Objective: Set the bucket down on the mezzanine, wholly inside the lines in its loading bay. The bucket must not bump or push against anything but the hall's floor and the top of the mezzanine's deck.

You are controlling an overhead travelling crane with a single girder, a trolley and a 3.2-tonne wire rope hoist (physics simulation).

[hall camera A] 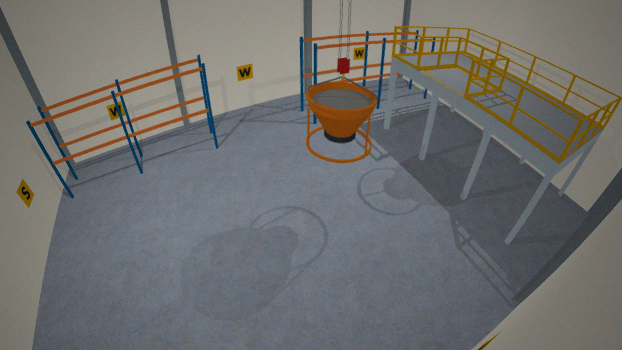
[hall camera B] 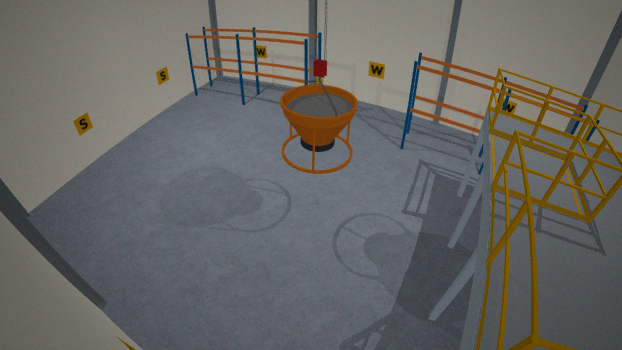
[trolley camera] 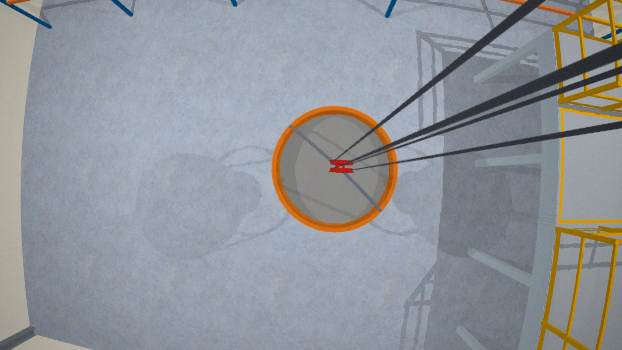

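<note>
The orange bucket (hall camera A: pixel 342 117) (hall camera B: pixel 318 122) (trolley camera: pixel 320 192), filled with grey material, hangs upright in the air. Its ring foot is clear of the floor. My hook (hall camera A: pixel 343 76) (hall camera B: pixel 319 80) (trolley camera: pixel 341 166), under the red block, is shut on the bucket's bail. The mezzanine (hall camera A: pixel 542 117) (hall camera B: pixel 560 300) stands to the right of the bucket, with a gap between them in the trolley view. The yellow lines of the loading bay (trolley camera: pixel 561 170) lie at the deck's near edge, in a railing opening, right of the bucket; their right part is out of the trolley view. I cannot tell the bucket's exact height against the deck.
Yellow railings (hall camera A: pixel 531 70) (hall camera B: pixel 528 201) (trolley camera: pixel 550 275) stand on both sides of the bay's opening. Pale legs (hall camera A: pixel 476 167) carry the deck. One blue and orange rack (hall camera A: pixel 170 124) (hall camera B: pixel 240 70) stands at the wall, another rack (hall camera A: pixel 301 75) (hall camera B: pixel 406 125) near the mezzanine's end.
</note>
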